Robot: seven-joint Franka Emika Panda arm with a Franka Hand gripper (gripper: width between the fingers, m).
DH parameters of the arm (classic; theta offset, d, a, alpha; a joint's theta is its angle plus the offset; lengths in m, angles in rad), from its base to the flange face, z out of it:
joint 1: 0 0.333 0 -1.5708
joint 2: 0 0 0 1.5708
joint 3: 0 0.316 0.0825 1.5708
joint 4: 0 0 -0.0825 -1.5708
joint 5: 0 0.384 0 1.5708
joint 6: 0 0 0.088 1.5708
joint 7: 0 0.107 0 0
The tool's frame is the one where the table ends.
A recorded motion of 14 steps. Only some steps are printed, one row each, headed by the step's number.
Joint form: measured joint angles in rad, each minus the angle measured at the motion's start. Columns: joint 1, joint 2, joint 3, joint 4, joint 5, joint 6, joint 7.
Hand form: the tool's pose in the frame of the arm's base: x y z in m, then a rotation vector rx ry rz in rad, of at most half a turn. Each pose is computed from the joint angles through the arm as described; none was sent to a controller.
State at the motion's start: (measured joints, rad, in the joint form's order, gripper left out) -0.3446 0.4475 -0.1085 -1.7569 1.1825 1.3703 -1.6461
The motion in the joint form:
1: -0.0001 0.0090 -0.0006 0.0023 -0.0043 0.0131 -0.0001
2: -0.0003 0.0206 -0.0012 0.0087 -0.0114 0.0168 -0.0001
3: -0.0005 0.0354 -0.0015 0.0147 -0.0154 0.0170 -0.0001
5: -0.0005 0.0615 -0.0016 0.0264 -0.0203 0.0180 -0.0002
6: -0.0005 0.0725 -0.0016 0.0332 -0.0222 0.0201 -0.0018
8: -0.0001 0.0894 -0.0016 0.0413 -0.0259 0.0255 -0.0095
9: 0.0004 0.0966 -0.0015 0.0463 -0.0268 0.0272 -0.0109
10: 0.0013 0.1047 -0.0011 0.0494 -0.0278 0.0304 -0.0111
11: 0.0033 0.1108 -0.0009 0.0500 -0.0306 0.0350 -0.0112
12: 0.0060 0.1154 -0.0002 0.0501 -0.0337 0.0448 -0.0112
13: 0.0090 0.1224 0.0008 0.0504 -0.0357 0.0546 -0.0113
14: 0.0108 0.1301 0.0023 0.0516 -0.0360 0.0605 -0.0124
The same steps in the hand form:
1: 0.5869 -0.1537 0.3360 -1.6892 -0.7805 -0.6782
2: 0.5879 -0.1552 0.3306 -1.6962 -0.7792 -0.6690
3: 0.5888 -0.1560 0.3236 -1.6979 -0.7742 -0.6584
5: 0.5908 -0.1572 0.3116 -1.7001 -0.7657 -0.6424
6: 0.5922 -0.1580 0.3072 -1.7023 -0.7648 -0.6388
8: 0.5938 -0.1589 0.2993 -1.7060 -0.7666 -0.6352
9: 0.5949 -0.1591 0.2966 -1.7073 -0.7671 -0.6335
10: 0.5957 -0.1589 0.2925 -1.7094 -0.7645 -0.6292
11: 0.5960 -0.1581 0.2886 -1.7131 -0.7628 -0.6229
12: 0.5968 -0.1572 0.2850 -1.7211 -0.7623 -0.6184
13: 0.5977 -0.1559 0.2802 -1.7280 -0.7600 -0.6131
14: 0.5985 -0.1546 0.2756 -1.7305 -0.7577 -0.6092

